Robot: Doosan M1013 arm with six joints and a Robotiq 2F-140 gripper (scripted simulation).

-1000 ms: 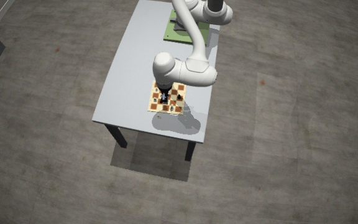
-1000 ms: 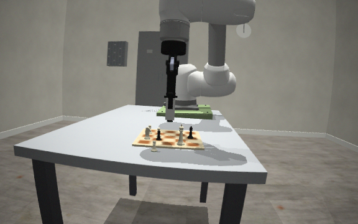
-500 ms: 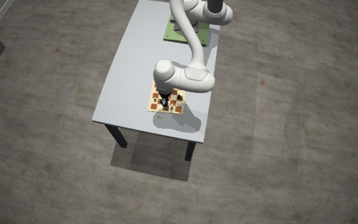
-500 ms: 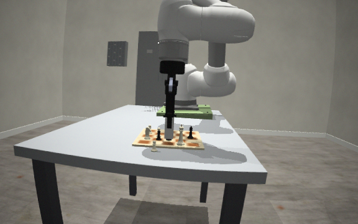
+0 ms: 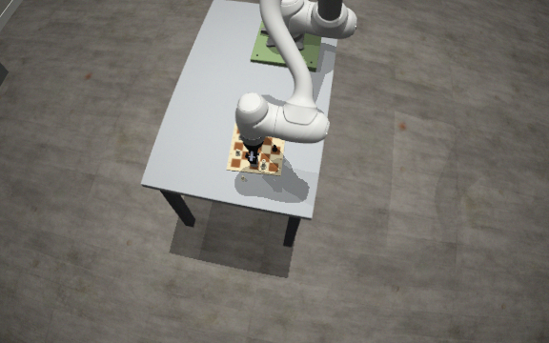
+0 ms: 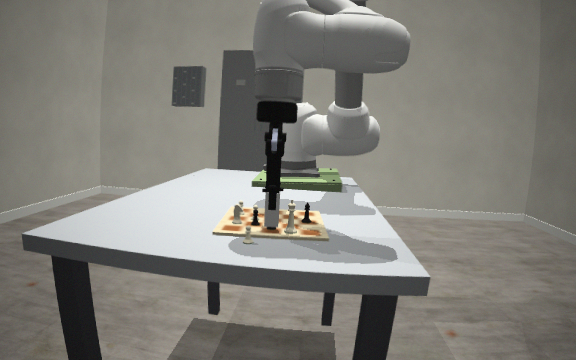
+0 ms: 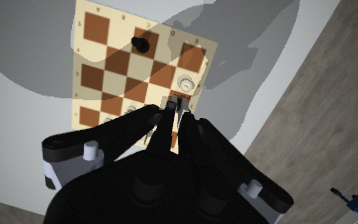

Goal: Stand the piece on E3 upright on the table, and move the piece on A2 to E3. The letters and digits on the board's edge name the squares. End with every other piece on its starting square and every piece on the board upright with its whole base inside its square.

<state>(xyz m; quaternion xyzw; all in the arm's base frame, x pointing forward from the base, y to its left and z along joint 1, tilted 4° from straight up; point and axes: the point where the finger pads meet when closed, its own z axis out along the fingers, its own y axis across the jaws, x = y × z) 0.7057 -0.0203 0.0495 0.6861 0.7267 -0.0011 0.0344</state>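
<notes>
Now: the chessboard 80 mm behind my hand and 50 mm below it.
</notes>
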